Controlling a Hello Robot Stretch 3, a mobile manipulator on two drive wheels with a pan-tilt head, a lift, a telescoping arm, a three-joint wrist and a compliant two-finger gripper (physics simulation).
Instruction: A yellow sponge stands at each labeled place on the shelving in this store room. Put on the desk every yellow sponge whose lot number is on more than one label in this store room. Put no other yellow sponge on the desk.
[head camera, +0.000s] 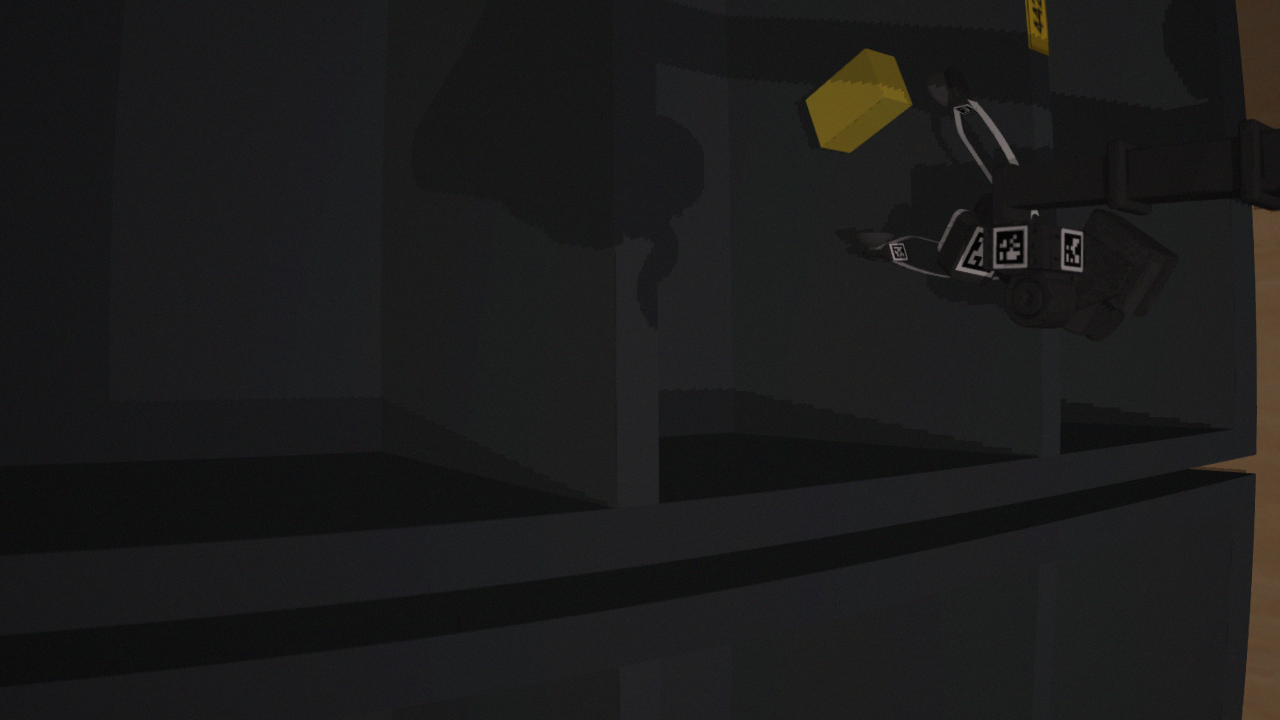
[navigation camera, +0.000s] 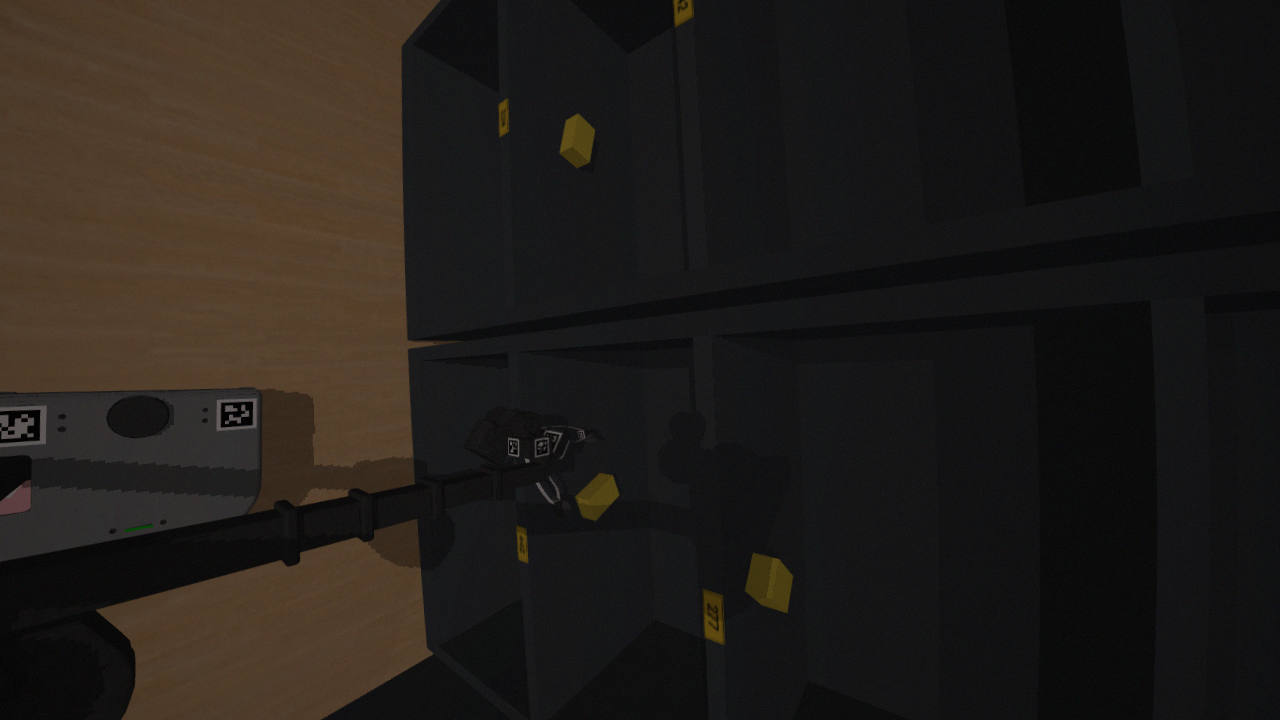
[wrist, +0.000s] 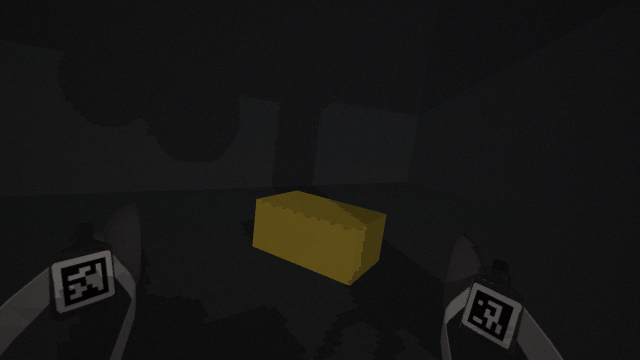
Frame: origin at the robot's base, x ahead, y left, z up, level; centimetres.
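Seen in the pictures: gripper, between the fingertips: (head camera: 896, 156) (navigation camera: 582, 475); robot's base, origin of its link: (navigation camera: 140, 414).
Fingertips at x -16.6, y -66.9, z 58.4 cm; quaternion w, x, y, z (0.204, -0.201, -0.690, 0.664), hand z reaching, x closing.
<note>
Pixels of each thing's top centre, then the offset from my fingertips to it. "*": a spot on its surface instead. Level surfaces: height alone.
- yellow sponge, centre of its top: (head camera: 842, 98) (navigation camera: 604, 497) dx -7.3, dy -8.0, dz -0.6 cm
- yellow label, a spot on its surface: (head camera: 1037, 25) (navigation camera: 521, 539) * dx -12.3, dy +12.4, dz -6.6 cm
- second sponge, centre of its top: (navigation camera: 783, 586) dx -13.5, dy -1.8, dz +45.2 cm
- label 277, a spot on its surface: (navigation camera: 713, 617) * dx -13.6, dy +12.4, dz +39.1 cm
- third sponge, centre of its top: (navigation camera: 584, 138) dx +82.3, dy -2.2, dz -0.6 cm
- more label, a spot on its surface: (navigation camera: 683, 10) * dx +78.2, dy +16.8, dz +39.1 cm
- wooden floor, height of its surface: dz -58.4 cm
A yellow sponge (head camera: 854, 105) (navigation camera: 597, 497) (wrist: 310, 232) stands on a dark shelf board. My gripper (head camera: 899, 161) (navigation camera: 580, 471) (wrist: 299, 245) is open and empty, in the same bay. In the wrist view the sponge is ahead, centred between the spread fingers; it appears a little beyond the tips. A yellow label (head camera: 1037, 25) (navigation camera: 521, 544) is on this bay's board edge; it starts with 44 in the head view, where its end is cut off. A second sponge (navigation camera: 768, 582) stands behind the label 277 (navigation camera: 713, 617). A third sponge (navigation camera: 577, 140) stands in the neighbouring unit. The desk does not show.
Dark upright panels (head camera: 637, 385) (navigation camera: 409, 205) bound the bays around the gripper. Another label (navigation camera: 503, 117) is too small to read; one more label (navigation camera: 683, 10) is cut off at the top. My arm (navigation camera: 358, 512) reaches in over the wooden floor (navigation camera: 223, 179).
</note>
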